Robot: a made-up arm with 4 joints.
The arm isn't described. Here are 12 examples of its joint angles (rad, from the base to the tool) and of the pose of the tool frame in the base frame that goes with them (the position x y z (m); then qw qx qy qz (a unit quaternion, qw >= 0)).
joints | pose
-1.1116 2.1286 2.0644 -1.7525 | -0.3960 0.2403 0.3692 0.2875 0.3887 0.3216 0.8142
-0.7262 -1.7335 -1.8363 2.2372 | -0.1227 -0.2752 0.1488 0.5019 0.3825 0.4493 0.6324
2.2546 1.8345 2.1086 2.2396 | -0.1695 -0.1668 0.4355 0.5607 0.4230 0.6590 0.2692
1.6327 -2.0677 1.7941 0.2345 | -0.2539 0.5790 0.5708 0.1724 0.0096 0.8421 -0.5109
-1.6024 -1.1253 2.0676 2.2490 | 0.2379 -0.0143 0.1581 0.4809 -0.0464 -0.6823 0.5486
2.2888 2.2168 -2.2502 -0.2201 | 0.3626 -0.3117 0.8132 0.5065 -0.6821 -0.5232 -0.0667
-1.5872 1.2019 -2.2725 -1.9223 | 0.2181 0.2493 0.0785 0.6026 -0.5243 -0.0673 0.5979
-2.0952 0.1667 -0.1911 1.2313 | -0.2939 -0.1878 -0.1340 0.3653 -0.4683 -0.1992 -0.7795
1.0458 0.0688 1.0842 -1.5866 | 0.1812 -0.2636 -0.1322 0.3152 -0.6226 0.3692 0.6138
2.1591 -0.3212 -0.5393 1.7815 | 0.0488 0.4149 0.2037 0.4007 0.6540 -0.5514 0.3283
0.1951 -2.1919 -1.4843 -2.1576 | 0.2086 0.2700 0.3431 0.6960 0.5549 0.0416 0.4538
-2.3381 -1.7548 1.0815 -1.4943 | -0.5345 -0.1504 0.2710 0.3069 -0.3035 0.4296 -0.7932
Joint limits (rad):
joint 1: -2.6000..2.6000
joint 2: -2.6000..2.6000
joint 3: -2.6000..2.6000
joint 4: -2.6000..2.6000
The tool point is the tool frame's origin. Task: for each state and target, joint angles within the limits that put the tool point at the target. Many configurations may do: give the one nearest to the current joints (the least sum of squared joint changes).
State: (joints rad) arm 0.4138 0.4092 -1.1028 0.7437
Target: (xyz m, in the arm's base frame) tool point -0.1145 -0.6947 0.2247
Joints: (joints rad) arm 1.0071 1.3358 -1.5822 0.2441
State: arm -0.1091 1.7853 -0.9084 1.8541
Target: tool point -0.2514 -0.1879 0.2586
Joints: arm -0.6548 2.0029 -1.0417 2.2200
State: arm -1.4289 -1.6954 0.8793 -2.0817
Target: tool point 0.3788 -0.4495 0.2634
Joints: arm -0.4953 -1.8662 0.6664 -1.3451
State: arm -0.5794 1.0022 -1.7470 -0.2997
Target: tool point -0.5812 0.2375 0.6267
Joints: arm -0.6122 1.8896 -1.9059 -0.0945
